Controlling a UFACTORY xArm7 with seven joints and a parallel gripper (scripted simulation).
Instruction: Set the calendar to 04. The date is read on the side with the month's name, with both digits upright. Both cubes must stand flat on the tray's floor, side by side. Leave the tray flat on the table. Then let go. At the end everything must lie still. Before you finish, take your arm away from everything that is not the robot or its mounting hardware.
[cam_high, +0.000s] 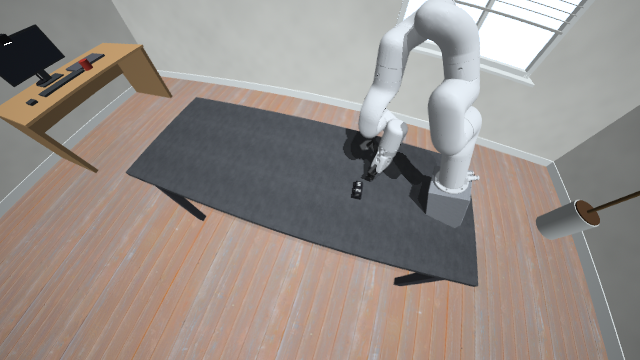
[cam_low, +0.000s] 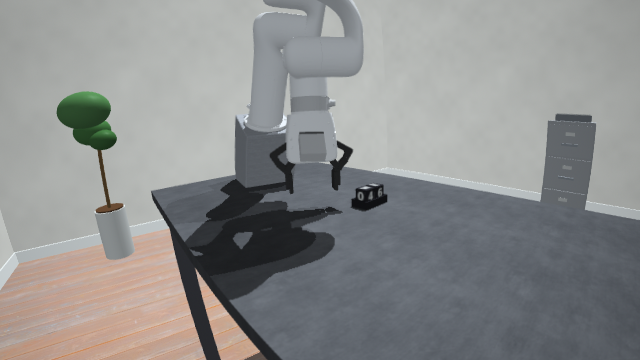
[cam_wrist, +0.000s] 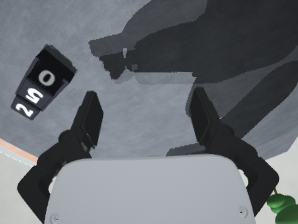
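The black number cube is 8 cm ahead of my hand, 11 cm to the left of it and 2 cm below it. From my hand the other things lie so: black calendar tray (8 cm ahead, 9 cm to the left, 4 cm below).
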